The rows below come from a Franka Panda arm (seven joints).
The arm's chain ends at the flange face. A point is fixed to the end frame.
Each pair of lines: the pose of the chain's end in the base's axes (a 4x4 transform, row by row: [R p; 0 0 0 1], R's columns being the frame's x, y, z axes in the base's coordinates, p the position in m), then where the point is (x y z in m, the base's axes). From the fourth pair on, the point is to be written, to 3 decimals.
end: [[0.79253 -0.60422 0.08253 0.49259], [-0.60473 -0.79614 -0.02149 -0.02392], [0.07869 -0.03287 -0.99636 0.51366], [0 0 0 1]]
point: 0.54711 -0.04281 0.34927
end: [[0.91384 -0.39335 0.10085 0.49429], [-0.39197 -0.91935 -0.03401 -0.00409], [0.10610 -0.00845 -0.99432 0.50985], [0 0 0 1]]
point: 0.55433 -0.01468 0.34664
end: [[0.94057 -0.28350 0.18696 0.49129], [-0.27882 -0.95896 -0.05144 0.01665], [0.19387 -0.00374 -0.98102 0.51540], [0 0 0 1]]
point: 0.56560 0.00833 0.35803
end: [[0.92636 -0.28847 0.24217 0.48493], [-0.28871 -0.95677 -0.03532 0.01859], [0.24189 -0.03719 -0.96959 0.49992], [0 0 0 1]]
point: 0.568 0.013 0.347
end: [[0.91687 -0.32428 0.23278 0.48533], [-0.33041 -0.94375 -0.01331 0.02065], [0.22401 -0.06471 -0.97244 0.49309], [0 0 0 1]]
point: 0.567 0.016 0.339
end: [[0.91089 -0.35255 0.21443 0.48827], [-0.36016 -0.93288 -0.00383 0.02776], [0.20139 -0.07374 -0.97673 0.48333], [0 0 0 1]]
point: 0.567 0.024 0.328
